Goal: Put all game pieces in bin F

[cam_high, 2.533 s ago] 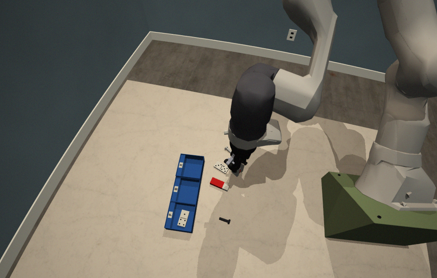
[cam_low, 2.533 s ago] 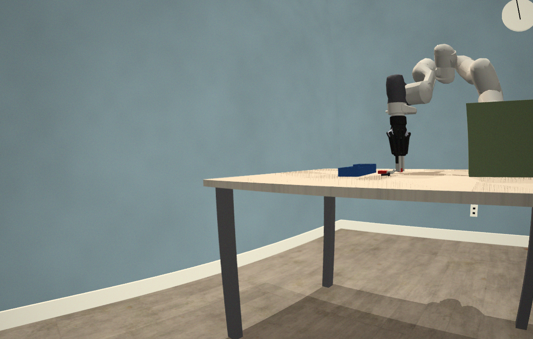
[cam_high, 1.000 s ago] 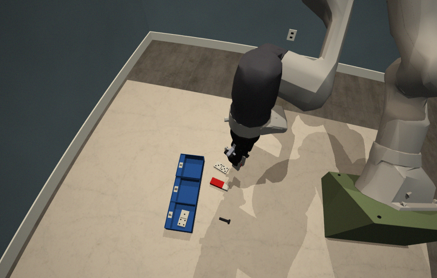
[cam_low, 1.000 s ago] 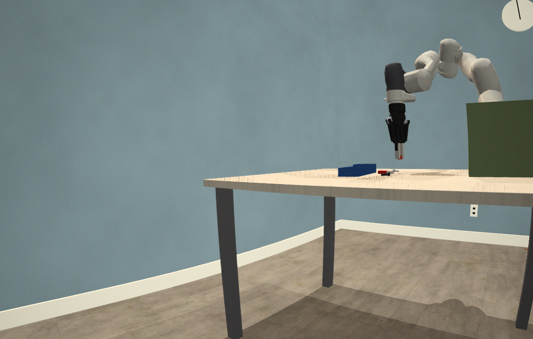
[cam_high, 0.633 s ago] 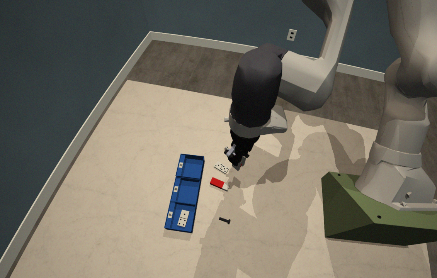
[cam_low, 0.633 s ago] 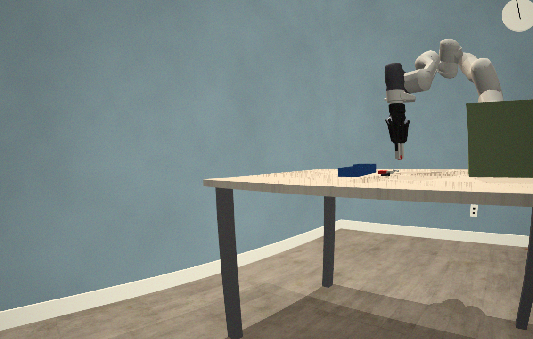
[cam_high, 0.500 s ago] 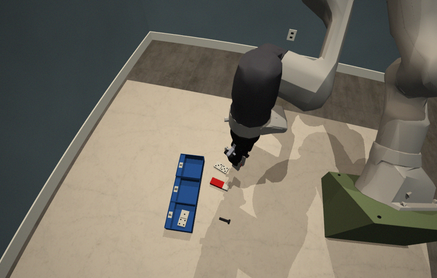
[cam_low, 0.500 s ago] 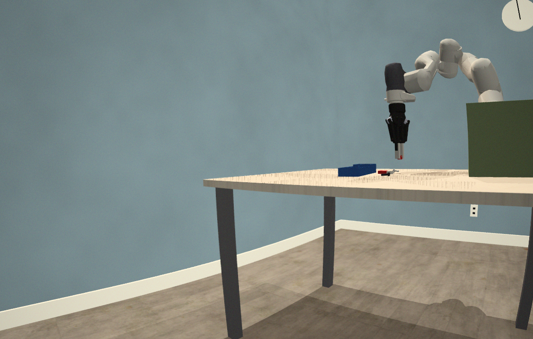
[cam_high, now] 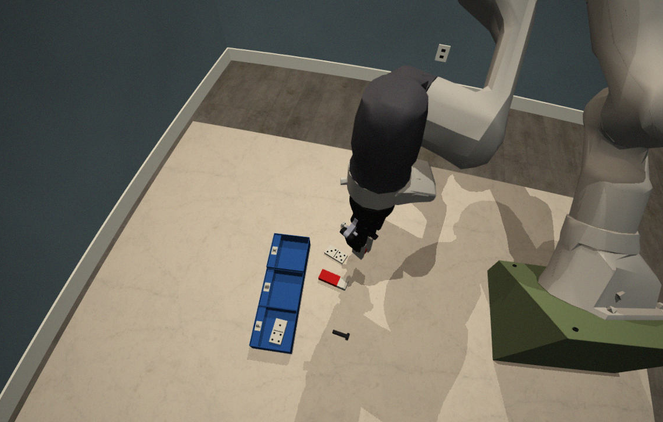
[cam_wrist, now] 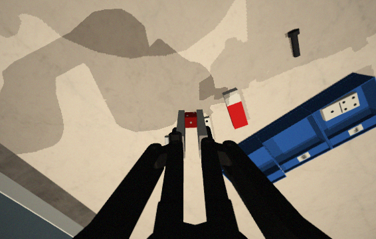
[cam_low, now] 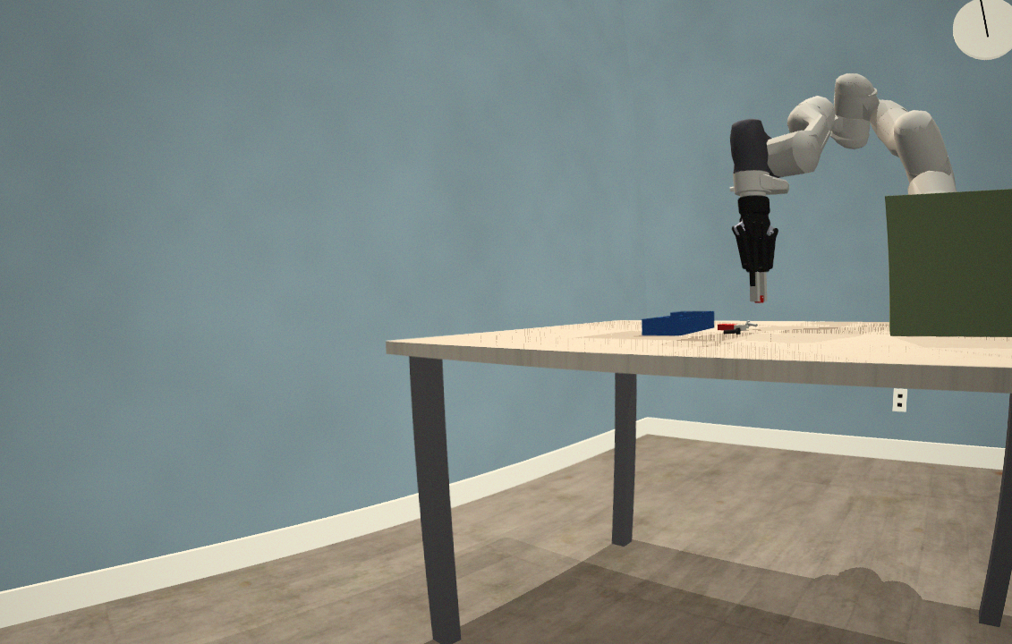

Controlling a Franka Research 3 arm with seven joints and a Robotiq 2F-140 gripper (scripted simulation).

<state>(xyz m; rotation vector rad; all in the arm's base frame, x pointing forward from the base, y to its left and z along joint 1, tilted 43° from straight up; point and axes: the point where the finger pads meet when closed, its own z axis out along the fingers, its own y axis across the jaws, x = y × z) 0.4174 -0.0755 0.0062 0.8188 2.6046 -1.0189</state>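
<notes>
My gripper is now 3 cm above the red die. From my hand the other things lie so: red block (9 cm below, 6 cm to the left, 5 cm ahead); then silver screw (9 cm below, 8 cm to the right, 4 cm ahead); then black bolt (17 cm to the left, 9 cm below, 1 cm ahead).
</notes>
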